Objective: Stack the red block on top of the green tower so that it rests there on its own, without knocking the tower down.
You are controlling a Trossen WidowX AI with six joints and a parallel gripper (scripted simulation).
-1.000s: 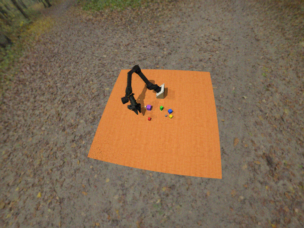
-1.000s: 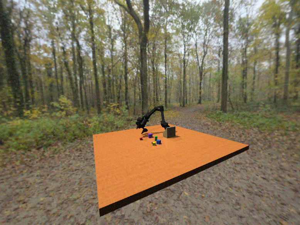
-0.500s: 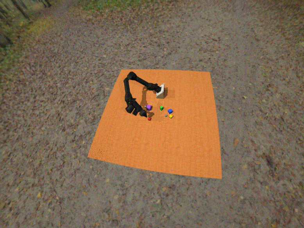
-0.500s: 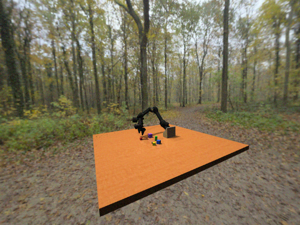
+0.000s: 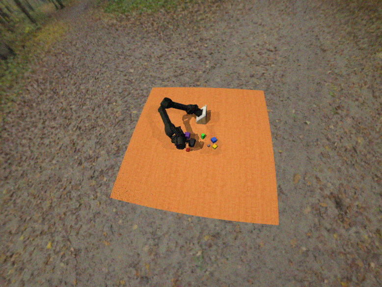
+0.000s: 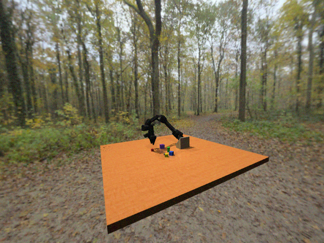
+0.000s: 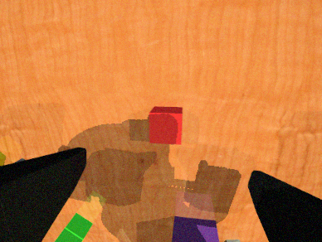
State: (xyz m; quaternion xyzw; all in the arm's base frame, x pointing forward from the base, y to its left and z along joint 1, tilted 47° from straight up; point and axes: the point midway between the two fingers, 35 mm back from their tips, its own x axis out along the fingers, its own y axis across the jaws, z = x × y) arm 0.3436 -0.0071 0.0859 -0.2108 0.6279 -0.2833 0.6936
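Right now my gripper tip is 60 mm above the red block, 10 mm to the right of it and 10 mm short of it. From my gripper tip the other things lie so: small grey block: 180 mm to the left, 60 mm below, 60 mm behind; then yellow block: 230 mm to the left, 60 mm below, 50 mm behind; then purple block: 130 mm behind, 50 mm below, 20 mm to the right.
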